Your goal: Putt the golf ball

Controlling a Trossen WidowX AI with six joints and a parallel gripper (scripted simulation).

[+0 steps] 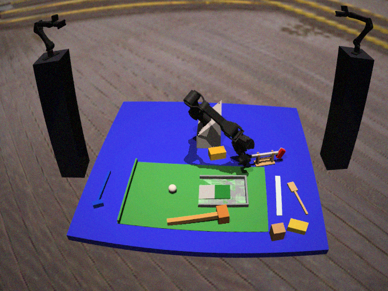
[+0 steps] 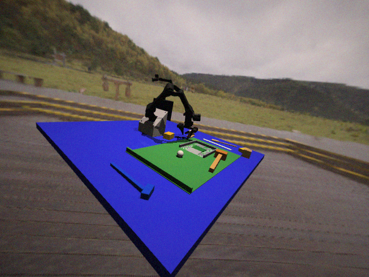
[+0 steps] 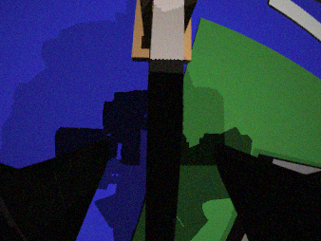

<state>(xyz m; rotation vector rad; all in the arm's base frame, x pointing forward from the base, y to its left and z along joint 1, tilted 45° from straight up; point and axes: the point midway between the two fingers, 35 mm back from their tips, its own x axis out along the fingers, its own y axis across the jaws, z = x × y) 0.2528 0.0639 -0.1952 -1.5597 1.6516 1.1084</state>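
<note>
The red putter lies 2 cm behind my gripper tip, 11 cm to the left of it and 3 cm above it. From my gripper tip the other things lie so: yellow block: 10 cm behind, 14 cm to the right, 1 cm below; wooden stand: 2 cm behind, 13 cm to the left; white bar: 24 cm ahead, 17 cm to the left, 3 cm below.
</note>
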